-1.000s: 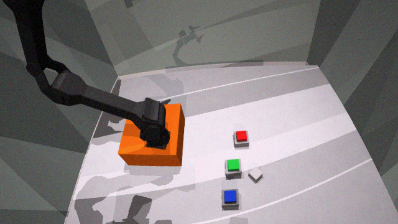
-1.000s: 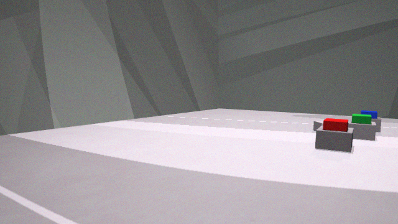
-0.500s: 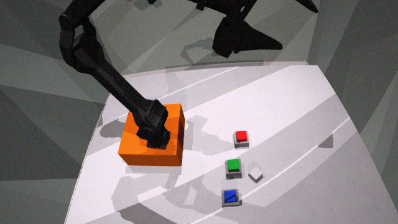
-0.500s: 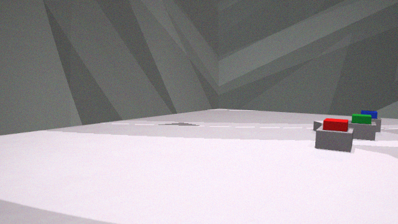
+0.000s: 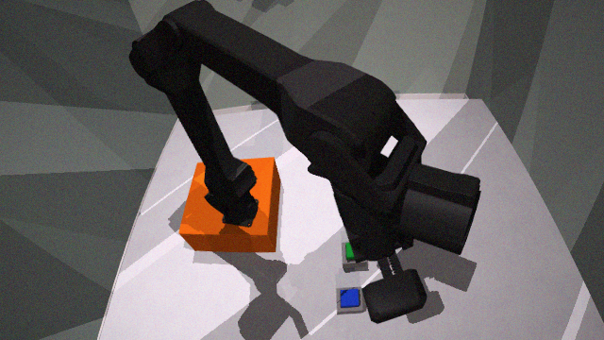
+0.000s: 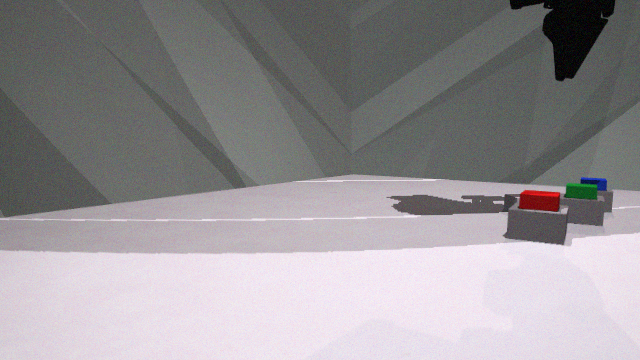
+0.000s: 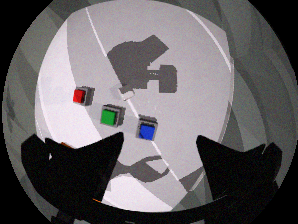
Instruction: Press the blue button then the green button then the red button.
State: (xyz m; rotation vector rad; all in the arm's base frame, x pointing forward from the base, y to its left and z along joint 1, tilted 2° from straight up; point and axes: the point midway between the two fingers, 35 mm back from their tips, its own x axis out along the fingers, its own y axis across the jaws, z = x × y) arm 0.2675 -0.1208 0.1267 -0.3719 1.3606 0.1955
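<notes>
The blue button is 13 cm below my gripper tip, 4 cm behind it and 1 cm to the right of it. The rest, counted from my gripper tip: green button: 13 cm below, 9 cm to the left, 4 cm behind; red button: 20 cm to the left, 13 cm below, 3 cm behind.
</notes>
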